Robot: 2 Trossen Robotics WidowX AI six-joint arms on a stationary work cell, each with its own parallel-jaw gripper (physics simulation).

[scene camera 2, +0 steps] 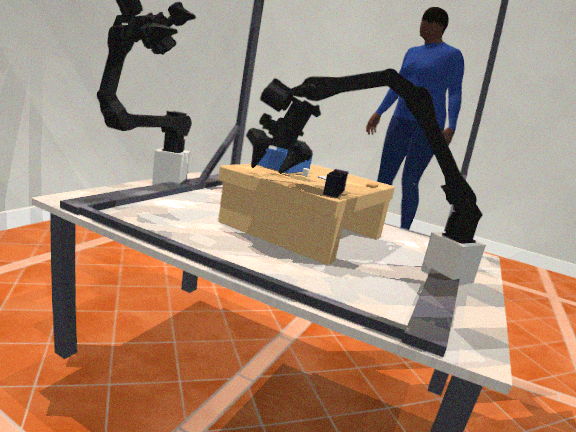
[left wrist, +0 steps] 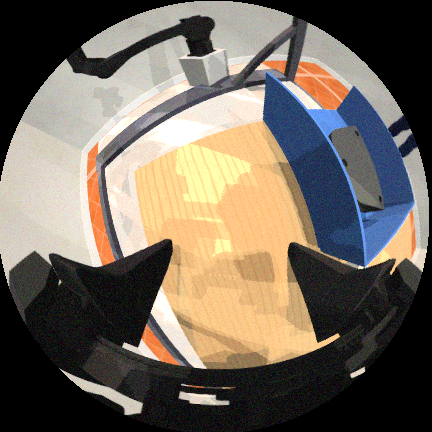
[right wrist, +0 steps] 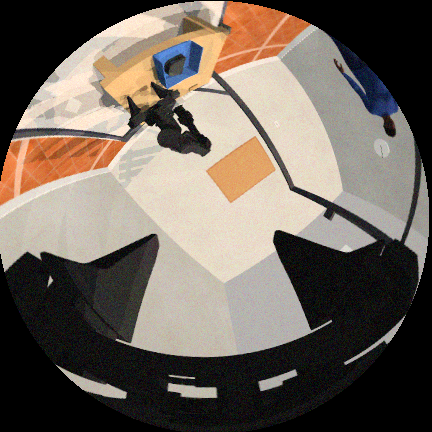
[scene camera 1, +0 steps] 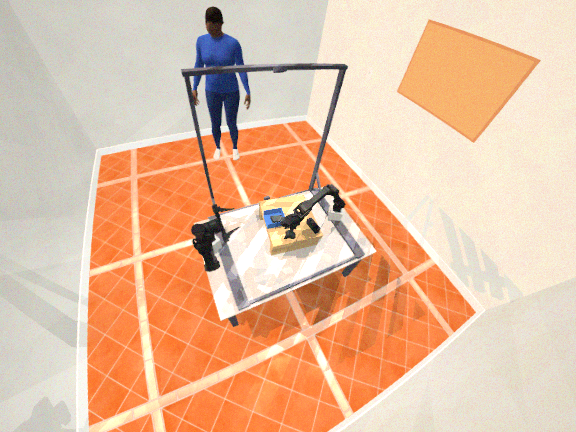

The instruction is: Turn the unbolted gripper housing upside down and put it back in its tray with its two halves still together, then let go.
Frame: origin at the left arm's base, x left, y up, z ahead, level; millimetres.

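Seen in the pictures: left gripper, between the fingertips: (scene camera 2: 266, 170) (left wrist: 232, 247) (right wrist: 139, 88) (scene camera 1: 284, 233); right gripper, between the fingertips: (scene camera 2: 186, 23) (right wrist: 217, 238) (scene camera 1: 237, 217); left arm's base, origin of its link: (scene camera 2: 458, 238) (right wrist: 177, 108) (scene camera 1: 336, 208); right arm's base, origin of its link: (scene camera 2: 172, 150) (left wrist: 201, 52).
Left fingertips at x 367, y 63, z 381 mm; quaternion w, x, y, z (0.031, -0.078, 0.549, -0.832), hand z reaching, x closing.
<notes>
Offsets run from my left fingertips to a thing's top centre.
The gripper housing {dx -95, dy +30, dz +73 mm} (scene camera 1: 276, 218) (left wrist: 356, 165) (right wrist: 175, 65), dark with a flat grey plate face and small holes, lies inside its blue tray (scene camera 1: 273, 211) (left wrist: 320, 190) (right wrist: 196, 52). Its lower half is mostly hidden by the tray wall in the left wrist view. In scene camera 2 the left gripper partly covers the tray and the housing does not show. My left gripper (scene camera 2: 269, 169) (left wrist: 232, 247) is open and empty, low over the wooden bench beside the tray, fingers pointing down. My right gripper (scene camera 2: 185, 25) (right wrist: 217, 238) is open and empty, raised high and away from the bench.
The wooden bench (scene camera 2: 280, 220) (left wrist: 210, 200) stands on the white table. A black block {dx -97, dy +43, dz -186 mm} (scene camera 1: 313, 225) (scene camera 2: 335, 183) stands upright near its edge. A small white piece {dx -123, dy +13, dz -10 mm} (scene camera 2: 306, 172) lies by the tray. A dark overhead frame (scene camera 1: 265, 69) spans the table; a person (scene camera 1: 220, 65) (scene camera 2: 434, 85) stands behind.
</notes>
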